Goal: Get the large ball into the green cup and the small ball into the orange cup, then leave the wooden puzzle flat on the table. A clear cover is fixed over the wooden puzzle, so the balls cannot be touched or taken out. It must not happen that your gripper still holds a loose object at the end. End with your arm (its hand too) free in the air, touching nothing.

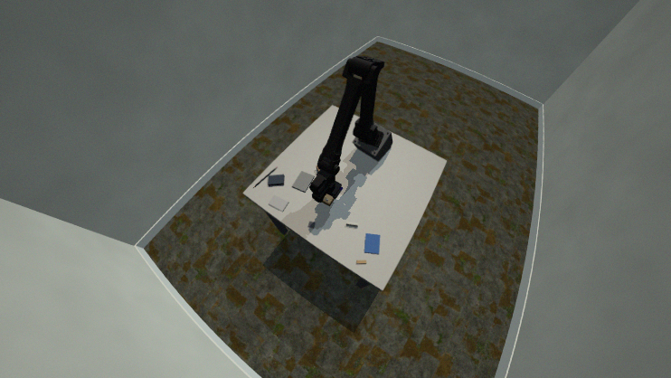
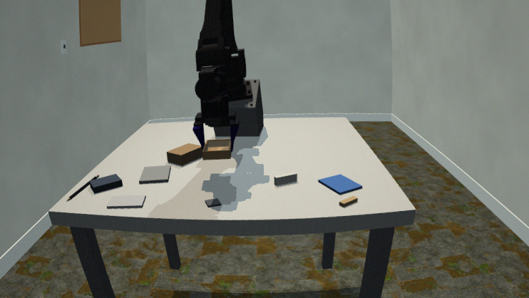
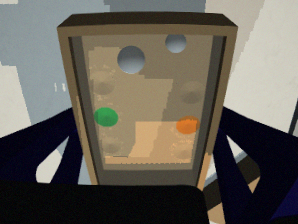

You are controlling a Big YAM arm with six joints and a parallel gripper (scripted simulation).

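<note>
My hand is 1 cm above the wooden puzzle. Also, from my hand: grey slab 19 cm to the right, 8 cm below, 4 cm behind; small dark tile 16 cm ahead, 8 cm below, 2 cm to the right; brown box 17 cm behind, 10 cm to the right, 6 cm below.
</note>
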